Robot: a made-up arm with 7 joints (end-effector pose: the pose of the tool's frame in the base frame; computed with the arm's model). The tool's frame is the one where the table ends.
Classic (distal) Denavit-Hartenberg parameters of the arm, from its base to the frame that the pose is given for. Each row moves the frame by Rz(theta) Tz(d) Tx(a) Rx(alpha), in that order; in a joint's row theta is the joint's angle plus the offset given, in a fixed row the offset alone. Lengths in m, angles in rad.
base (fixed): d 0.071  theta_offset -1.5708  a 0  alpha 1.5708
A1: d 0.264  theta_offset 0  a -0.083  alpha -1.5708
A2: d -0.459  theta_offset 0  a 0.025  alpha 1.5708
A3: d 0  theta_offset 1.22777  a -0.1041  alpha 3.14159
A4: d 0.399  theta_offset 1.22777  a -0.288  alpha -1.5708
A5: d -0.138  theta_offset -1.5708  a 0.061  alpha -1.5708
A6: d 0.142  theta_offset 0  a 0.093  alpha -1.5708
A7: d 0  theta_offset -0.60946  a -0.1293  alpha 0
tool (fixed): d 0.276  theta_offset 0.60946  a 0  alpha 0
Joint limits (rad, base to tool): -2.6..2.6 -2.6..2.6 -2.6..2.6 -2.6..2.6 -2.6..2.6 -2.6..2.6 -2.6..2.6
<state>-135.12 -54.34 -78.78 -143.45 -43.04 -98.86 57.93</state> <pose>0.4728 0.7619 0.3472 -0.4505 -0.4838 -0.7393 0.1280</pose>
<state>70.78 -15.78 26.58 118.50 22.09 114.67 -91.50</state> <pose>-0.1877 -0.2627 0.1634 0.5674 -0.6418 -0.5065 0.0975</pose>
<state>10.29 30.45 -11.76 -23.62 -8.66 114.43 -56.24</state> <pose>-0.2601 0.3250 -0.4848 0.5224 -0.5956 0.0564 0.6076</pose>
Working (the frame after each row of the table, in the pose's form):
after base (fixed): 0.0000 0.0000 0.0710 0.5000 -0.5000 -0.5000 0.5000
after A1: -0.2640 0.0817 0.0562 -0.0634 -0.0634 -0.7043 0.7043
after A2: -0.2513 -0.0215 -0.3916 0.5562 -0.3812 -0.3182 0.6663
after A3: -0.2788 0.0086 -0.4874 -0.7368 -0.0485 -0.6046 0.2986
after A4: -0.0777 0.4361 -0.6251 0.8553 -0.4839 0.1336 0.1285
after A5: -0.0446 0.5216 -0.5053 0.5228 0.2431 0.2283 0.7845
after A6: 0.0047 0.4269 -0.3734 0.1800 -0.7715 0.3361 0.5093
after A7: -0.0766 0.5188 -0.4143 0.6770 -0.4114 -0.1285 0.5965

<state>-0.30 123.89 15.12 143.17 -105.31 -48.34 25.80</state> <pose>0.0094 0.8126 -0.2641 -0.6419 0.0897 -0.6576 0.3839</pose>
Working (the frame after each row of the table, in the pose's form):
after base (fixed): 0.0000 0.0000 0.0710 0.5000 -0.5000 -0.5000 0.5000
after A1: -0.2640 0.0830 0.0714 0.0019 0.0019 -0.7071 0.7071
after A2: -0.2432 0.0993 -0.3875 0.6782 0.2055 0.2066 0.6746
after A3: -0.2501 0.0953 -0.4913 -0.3553 -0.6096 -0.3092 0.6376
after A4: -0.3252 0.5243 -0.2622 0.4196 0.1299 -0.8596 0.2609
after A5: -0.1959 0.5919 -0.3006 -0.4964 -0.3837 -0.1800 0.7576
after A6: -0.2589 0.6943 -0.1808 -0.6458 -0.0558 -0.7267 0.2274
after A7: -0.2427 0.7091 -0.3082 -0.6393 -0.1070 -0.7425 0.1690

